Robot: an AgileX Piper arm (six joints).
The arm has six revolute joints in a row. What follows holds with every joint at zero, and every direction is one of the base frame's.
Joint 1 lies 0.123 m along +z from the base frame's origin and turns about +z.
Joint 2 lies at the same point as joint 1 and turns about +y.
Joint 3 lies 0.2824 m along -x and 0.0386 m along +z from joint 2 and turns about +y.
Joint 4 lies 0.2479 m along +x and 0.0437 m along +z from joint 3 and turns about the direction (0.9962, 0, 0.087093).
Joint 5 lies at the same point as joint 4 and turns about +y.
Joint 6 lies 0.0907 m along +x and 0.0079 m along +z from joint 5 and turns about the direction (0.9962, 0, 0.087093).
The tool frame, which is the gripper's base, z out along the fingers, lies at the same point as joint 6; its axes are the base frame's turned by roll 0, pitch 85.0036 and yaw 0 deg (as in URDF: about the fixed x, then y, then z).
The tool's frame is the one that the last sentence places.
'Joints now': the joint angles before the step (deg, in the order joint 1, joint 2, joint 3, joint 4, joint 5, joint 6). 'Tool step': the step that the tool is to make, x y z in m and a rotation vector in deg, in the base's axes. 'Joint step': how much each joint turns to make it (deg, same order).
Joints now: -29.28 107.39 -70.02 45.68 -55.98 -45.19
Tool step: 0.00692 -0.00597 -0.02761 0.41 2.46 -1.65
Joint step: 0.00 4.25 -0.12 0.23 -2.56 0.00
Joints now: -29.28 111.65 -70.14 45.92 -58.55 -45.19
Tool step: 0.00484 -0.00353 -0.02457 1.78 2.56 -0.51
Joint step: 0.00 3.22 0.10 0.54 -0.30 0.01
